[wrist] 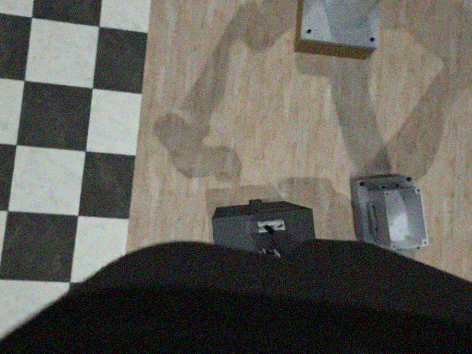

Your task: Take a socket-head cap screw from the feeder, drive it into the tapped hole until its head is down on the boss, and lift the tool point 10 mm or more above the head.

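Observation:
The feeder [235, 230], a dark grey box with a small light plate on it, stands at the lower middle of the wrist view. A small dark piece [270, 229] shows over the light plate; whether it is a screw or part of the tool I cannot tell. A small bright metallic part [270, 252] shows just below it. The black body of my screwdriver [240, 305] fills the bottom and hides the feeder's near side. A bit or a held screw cannot be made out. A light grey housing [363, 220] with small holes lies right of the feeder; which hole is tapped I cannot tell.
A metal plate [320, 40] on a wood-coloured block stands at the top right, with two dark holes near its front edge. Arm shadows fall across the wooden table top [280, 125]. A black-and-white checkered floor [55, 115] lies beyond the table's left edge.

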